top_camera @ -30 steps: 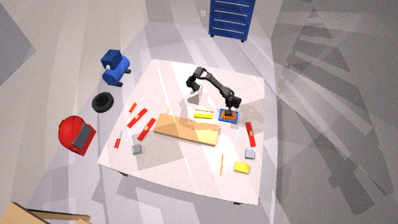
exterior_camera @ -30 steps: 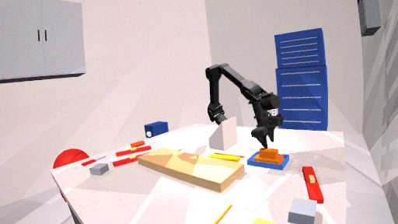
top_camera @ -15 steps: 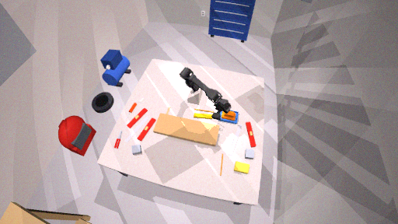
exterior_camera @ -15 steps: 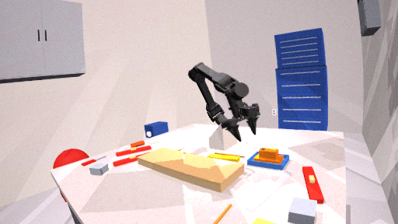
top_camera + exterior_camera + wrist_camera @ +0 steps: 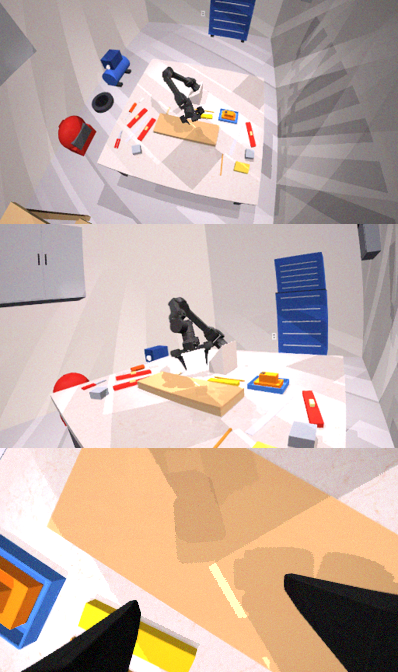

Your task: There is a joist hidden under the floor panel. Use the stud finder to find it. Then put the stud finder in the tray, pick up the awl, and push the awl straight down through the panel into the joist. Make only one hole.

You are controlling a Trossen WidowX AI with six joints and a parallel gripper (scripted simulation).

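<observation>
Right now my gripper tip is 29 cm to the left of the awl, 12 cm past it and 11 cm above it. The rest, counted from my gripper tip: orange stud finder (22 cm to the left, 21 cm behind, 7 cm below); then blue tray (24 cm to the left, 21 cm behind, 11 cm below); then yellow bar (14 cm behind, 11 cm below, 3 cm to the left).
</observation>
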